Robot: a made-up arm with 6 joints.
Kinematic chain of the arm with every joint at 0, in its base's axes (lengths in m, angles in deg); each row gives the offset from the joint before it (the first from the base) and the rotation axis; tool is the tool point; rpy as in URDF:
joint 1: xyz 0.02 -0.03 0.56 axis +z
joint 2: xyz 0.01 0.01 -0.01 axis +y
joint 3: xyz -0.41 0 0.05 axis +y
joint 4: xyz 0.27 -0.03 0.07 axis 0.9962 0 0.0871
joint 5: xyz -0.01 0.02 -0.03 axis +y
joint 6: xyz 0.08 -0.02 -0.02 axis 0.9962 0 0.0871
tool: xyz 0 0.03 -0.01 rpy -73.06 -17.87 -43.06
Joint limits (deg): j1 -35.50..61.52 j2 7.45..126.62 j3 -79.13..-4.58 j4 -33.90..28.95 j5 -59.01..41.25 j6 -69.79..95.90
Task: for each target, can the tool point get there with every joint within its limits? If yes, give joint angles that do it. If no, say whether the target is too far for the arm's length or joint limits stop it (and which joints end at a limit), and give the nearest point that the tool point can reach.
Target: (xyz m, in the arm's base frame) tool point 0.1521 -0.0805 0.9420
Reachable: yes | joints -27.92 53.36 -53.75 13.43 10.77 53.38
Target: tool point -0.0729 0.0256 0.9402
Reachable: yes | joints -26.00 16.67 -46.59 -14.40 -40.66 8.03
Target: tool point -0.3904 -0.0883 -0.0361
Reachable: no: joint limits stop it (at a limit: joint 2, joint 3, joint 5, joint 6) | nearest point -0.0925 -0.0460 0.5877 | short by 0.693 m
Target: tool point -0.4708 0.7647 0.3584
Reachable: no: too far | nearest point 0.1584 0.3437 0.5608 | short by 0.784 m
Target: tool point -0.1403 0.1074 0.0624
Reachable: no: joint limits stop it (at a limit: joint 1, joint 2, joint 4) | nearest point 0.0949 0.1420 0.5105 | short by 0.507 m
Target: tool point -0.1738 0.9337 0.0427
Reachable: no: too far | nearest point 0.2093 0.3953 0.5522 | short by 0.834 m
